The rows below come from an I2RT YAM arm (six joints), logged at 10 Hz.
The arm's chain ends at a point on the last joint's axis. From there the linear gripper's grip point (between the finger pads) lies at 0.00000 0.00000 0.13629 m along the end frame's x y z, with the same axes.
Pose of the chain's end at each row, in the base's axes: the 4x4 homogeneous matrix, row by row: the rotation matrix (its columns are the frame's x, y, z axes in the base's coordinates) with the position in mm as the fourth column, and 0 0 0 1 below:
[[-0.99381, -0.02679, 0.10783, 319.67], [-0.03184, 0.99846, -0.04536, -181.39], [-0.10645, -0.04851, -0.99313, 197.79], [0, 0, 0, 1]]
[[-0.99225, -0.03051, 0.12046, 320.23], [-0.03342, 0.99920, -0.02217, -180.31], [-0.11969, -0.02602, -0.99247, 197.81], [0, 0, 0, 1]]
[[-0.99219, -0.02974, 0.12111, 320.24], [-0.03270, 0.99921, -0.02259, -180.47], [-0.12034, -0.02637, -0.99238, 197.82], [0, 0, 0, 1]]
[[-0.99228, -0.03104, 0.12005, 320.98], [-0.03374, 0.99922, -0.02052, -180.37], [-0.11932, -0.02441, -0.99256, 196.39], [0, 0, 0, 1]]
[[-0.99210, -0.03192, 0.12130, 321.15], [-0.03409, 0.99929, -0.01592, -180.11], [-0.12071, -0.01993, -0.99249, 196.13], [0, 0, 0, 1]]
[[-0.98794, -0.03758, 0.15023, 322.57], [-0.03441, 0.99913, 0.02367, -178.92], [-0.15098, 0.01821, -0.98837, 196.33], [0, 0, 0, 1]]
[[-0.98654, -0.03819, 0.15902, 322.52], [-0.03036, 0.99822, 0.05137, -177.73], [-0.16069, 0.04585, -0.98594, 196.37], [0, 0, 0, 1]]
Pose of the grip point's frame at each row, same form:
[[-0.99381, -0.02679, 0.10783, 334.37], [-0.03184, 0.99846, -0.04536, -187.57], [-0.10645, -0.04851, -0.99313, 62.44], [0, 0, 0, 1]]
[[-0.99225, -0.03051, 0.12046, 336.65], [-0.03342, 0.99920, -0.02217, -183.33], [-0.11969, -0.02602, -0.99247, 62.55], [0, 0, 0, 1]]
[[-0.99219, -0.02974, 0.12111, 336.75], [-0.03270, 0.99921, -0.02259, -183.55], [-0.12034, -0.02637, -0.99238, 62.57], [0, 0, 0, 1]]
[[-0.99228, -0.03104, 0.12005, 337.34], [-0.03374, 0.99922, -0.02052, -183.17], [-0.11932, -0.02441, -0.99256, 61.11], [0, 0, 0, 1]]
[[-0.99210, -0.03192, 0.12130, 337.68], [-0.03409, 0.99929, -0.01592, -182.28], [-0.12071, -0.01993, -0.99249, 60.86], [0, 0, 0, 1]]
[[-0.98794, -0.03758, 0.15023, 343.04], [-0.03441, 0.99913, 0.02367, -175.69], [-0.15098, 0.01821, -0.98837, 61.63], [0, 0, 0, 1]]
[[-0.98654, -0.03819, 0.15902, 344.19], [-0.03036, 0.99822, 0.05137, -170.73], [-0.16069, 0.04585, -0.98594, 62.00], [0, 0, 0, 1]]

